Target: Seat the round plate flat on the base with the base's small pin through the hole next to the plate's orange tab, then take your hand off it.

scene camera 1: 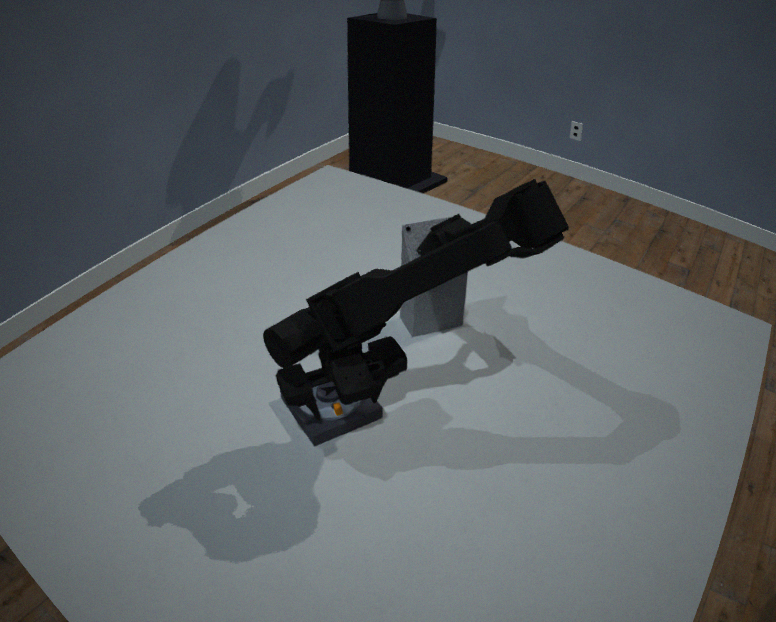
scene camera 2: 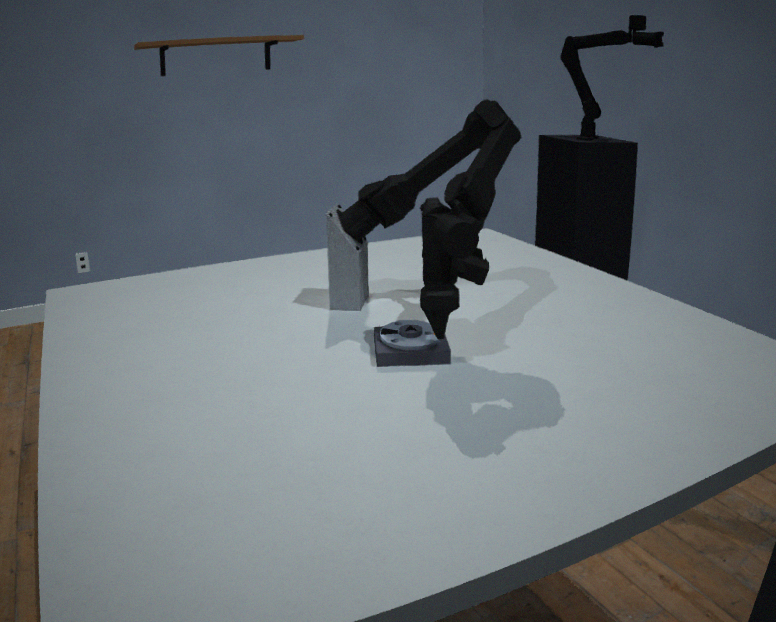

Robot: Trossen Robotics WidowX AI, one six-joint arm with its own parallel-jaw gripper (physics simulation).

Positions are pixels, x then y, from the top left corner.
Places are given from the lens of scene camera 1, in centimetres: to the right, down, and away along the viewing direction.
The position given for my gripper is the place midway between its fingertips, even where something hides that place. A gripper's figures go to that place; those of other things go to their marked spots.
my gripper (scene camera 1: pixel 346 410): -6, 15, 96
round grey plate (scene camera 1: pixel 327 413): -9, 16, 96
